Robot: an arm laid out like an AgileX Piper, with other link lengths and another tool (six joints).
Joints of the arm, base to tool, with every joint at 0 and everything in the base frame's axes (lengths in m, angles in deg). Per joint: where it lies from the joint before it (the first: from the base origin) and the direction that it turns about. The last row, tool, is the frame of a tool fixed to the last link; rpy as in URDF.
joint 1: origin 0 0 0.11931 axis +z
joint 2: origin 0 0 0 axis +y
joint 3: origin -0.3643 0 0.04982 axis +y
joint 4: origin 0.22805 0 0.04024 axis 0.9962 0 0.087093
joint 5: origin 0 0 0 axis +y
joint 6: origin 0.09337 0 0.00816 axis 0.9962 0 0.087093
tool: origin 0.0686 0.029 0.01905 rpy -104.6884 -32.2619 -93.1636
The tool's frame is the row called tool.
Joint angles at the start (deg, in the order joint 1, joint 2, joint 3, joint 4, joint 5, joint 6): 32.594, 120.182, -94.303, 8.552, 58.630, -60.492
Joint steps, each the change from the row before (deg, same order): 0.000, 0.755, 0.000, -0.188, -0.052, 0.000; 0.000, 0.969, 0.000, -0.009, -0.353, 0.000; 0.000, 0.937, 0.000, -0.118, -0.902, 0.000; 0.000, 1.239, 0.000, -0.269, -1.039, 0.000; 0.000, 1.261, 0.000, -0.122, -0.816, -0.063
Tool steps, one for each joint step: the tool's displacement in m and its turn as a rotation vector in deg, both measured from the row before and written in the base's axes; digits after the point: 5 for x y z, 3 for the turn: 0.00105, 0.00010, -0.00623, -0.529, 0.497, 0.061; 0.00171, 0.00099, -0.00781, -0.357, 0.507, -0.044; 0.00307, 0.00142, -0.00762, -0.158, -0.049, -0.073; 0.00363, 0.00131, -0.01025, -0.371, 0.013, -0.024; 0.00272, 0.00119, -0.01044, -0.382, 0.285, 0.013
